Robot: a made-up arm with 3 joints. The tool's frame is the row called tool.
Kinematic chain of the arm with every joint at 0, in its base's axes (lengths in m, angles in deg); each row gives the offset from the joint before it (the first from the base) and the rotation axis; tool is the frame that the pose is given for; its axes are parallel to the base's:
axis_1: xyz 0 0 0.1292 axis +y
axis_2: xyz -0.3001 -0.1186 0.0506 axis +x
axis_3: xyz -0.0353 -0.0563 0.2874 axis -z
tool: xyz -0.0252 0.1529 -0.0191
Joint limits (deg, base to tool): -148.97..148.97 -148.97..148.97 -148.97..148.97
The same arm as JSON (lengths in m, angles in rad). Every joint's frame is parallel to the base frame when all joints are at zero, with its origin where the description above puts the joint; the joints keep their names.
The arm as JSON. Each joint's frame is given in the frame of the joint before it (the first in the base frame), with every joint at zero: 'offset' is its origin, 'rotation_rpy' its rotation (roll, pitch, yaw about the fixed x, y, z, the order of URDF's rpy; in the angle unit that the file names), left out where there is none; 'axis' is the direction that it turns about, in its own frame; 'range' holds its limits. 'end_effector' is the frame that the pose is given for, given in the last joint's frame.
{"length_unit": "m", "angle_unit": "rad", "chain": [
  {"id": "axis_1", "offset": [0.0, 0.0, 0.1292], "axis": [0.0, 1.0, 0.0], "range": [-2.6, 2.6]},
  {"id": "axis_2", "offset": [-0.3001, -0.1186, 0.0506], "axis": [1.0, 0.0, 0.0], "range": [-2.6, 2.6]},
  {"id": "axis_3", "offset": [-0.0353, -0.0563, 0.2874], "axis": [0.0, 0.0, -1.0], "range": [-2.6, 2.6]}
], "end_effector": {"offset": [-0.0252, 0.1529, -0.0191]}}

